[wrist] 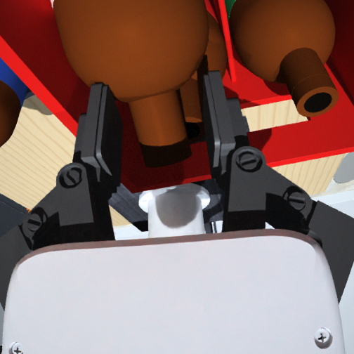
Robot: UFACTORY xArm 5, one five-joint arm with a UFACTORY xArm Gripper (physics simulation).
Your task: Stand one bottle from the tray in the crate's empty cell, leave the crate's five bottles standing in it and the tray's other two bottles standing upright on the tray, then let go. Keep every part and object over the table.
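My gripper (158,97) is open, its two dark fingers standing on either side of the neck of a large brown bottle (132,45), below its round shoulder. The bottle's neck points down the view, over the red crate (292,140). How deep its base sits is hidden. A second brown bottle (217,47) is partly hidden behind the right finger. A third brown bottle (285,35) is in the crate at the upper right, its dark mouth showing. Part of a brown bottle with a blue band (9,77) shows at the left edge, outside the crate. The tray and the empty cell cannot be made out.
A thin red divider (225,40) runs between the large bottle and the right one. A bit of green (230,6) shows beyond it. The wooden table (30,147) shows to the left of the crate. The white robot base (175,217) is below the crate in the view.
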